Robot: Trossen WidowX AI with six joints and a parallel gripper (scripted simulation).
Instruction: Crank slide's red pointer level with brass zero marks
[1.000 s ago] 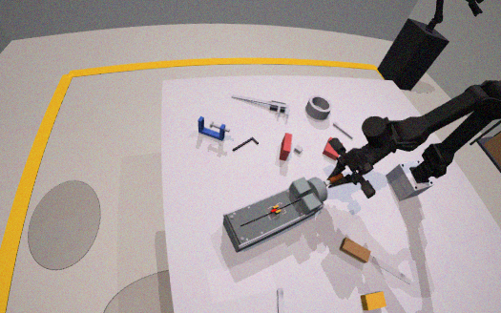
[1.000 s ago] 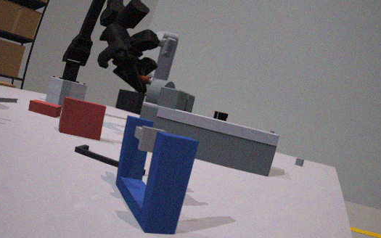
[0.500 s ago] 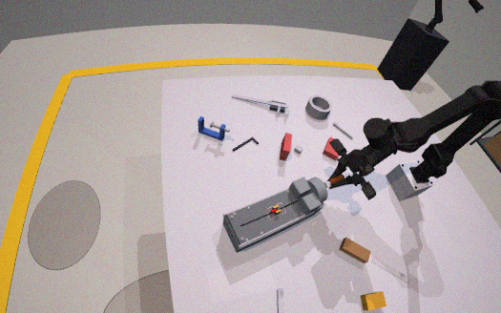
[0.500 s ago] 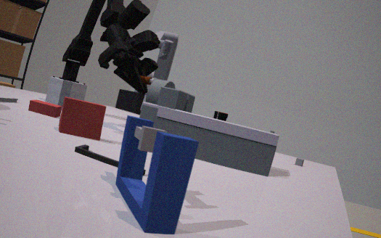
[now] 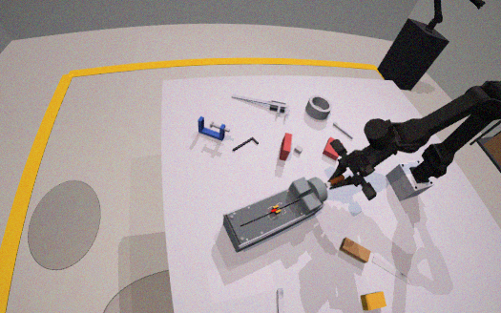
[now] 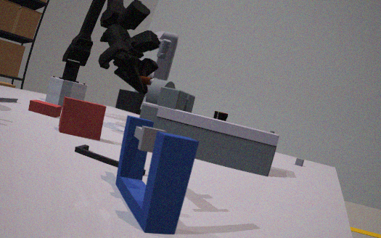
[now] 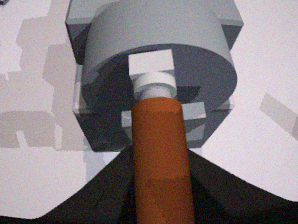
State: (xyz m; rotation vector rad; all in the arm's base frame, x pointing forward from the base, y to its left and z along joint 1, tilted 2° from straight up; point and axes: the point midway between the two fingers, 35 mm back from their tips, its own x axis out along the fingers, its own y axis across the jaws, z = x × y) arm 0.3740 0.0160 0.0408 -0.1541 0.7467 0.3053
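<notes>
The crank handle lies 2 cm behind my gripper tip, 1 cm to the right of it and 3 cm above it. The rest, counted from my gripper tip: tan block 8 cm behind, 18 cm to the left, 8 cm below; then red pointer 17 cm ahead, 6 cm to the left, 1 cm below; then black hex key 19 cm ahead, 22 cm to the right, 9 cm below.
</notes>
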